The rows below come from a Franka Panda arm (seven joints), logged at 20 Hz.
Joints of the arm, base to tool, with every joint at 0 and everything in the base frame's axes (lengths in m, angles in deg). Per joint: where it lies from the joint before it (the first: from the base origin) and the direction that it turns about. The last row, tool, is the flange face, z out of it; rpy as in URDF.
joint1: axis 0 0 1 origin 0 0 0.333
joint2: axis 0 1 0 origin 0 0 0
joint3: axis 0 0 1 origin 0 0 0.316
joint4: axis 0 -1 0 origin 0.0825 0 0
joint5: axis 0 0 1 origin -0.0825 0 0.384
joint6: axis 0 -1 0 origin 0 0 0
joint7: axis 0 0 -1 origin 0.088 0 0
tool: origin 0 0 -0.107 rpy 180 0 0
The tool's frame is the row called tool.
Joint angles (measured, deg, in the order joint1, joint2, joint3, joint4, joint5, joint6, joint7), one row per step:
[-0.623, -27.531, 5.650, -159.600, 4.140, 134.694, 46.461]
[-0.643, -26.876, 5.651, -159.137, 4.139, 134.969, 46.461]
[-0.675, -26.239, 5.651, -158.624, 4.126, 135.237, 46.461]
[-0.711, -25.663, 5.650, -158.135, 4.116, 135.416, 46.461]
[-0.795, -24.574, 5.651, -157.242, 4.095, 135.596, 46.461]
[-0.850, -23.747, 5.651, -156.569, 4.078, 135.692, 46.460]
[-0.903, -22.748, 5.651, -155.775, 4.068, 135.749, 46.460]
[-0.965, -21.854, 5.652, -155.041, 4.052, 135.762, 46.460]
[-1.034, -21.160, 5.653, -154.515, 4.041, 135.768, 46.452]
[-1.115, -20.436, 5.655, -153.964, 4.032, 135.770, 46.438]
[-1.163, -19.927, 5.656, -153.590, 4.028, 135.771, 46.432]
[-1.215, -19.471, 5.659, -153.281, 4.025, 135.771, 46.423]
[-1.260, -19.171, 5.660, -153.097, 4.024, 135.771, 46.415]
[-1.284, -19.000, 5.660, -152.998, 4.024, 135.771, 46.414]
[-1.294, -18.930, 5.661, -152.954, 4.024, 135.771, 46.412]
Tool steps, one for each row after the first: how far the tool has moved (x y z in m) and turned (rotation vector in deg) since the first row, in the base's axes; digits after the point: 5 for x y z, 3 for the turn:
[0.00312, 0.00023, -0.00018, 0.049, -0.081, 0.000]
[0.00650, 0.00041, 0.00007, 0.094, -0.223, -0.003]
[0.00958, 0.00053, 0.00036, 0.136, -0.314, -0.014]
[0.01499, 0.00062, 0.00032, 0.207, -0.295, -0.048]
[0.01899, 0.00073, 0.00011, 0.260, -0.235, -0.064]
[0.02364, 0.00092, -0.00047, 0.329, -0.085, -0.081]
[0.02786, 0.00100, -0.00095, 0.387, 0.064, -0.104]
[0.03092, 0.00089, -0.00171, 0.430, 0.228, -0.138]
[0.03412, 0.00070, -0.00254, 0.476, 0.400, -0.179]
[0.03629, 0.00062, -0.00325, 0.510, 0.535, -0.205]
[0.03810, 0.00047, -0.00411, 0.538, 0.682, -0.233]
[0.03919, 0.00028, -0.00482, 0.556, 0.798, -0.263]
[0.03978, 0.00017, -0.00528, 0.567, 0.870, -0.283]
[0.04004, 0.00014, -0.00544, 0.571, 0.897, -0.289]

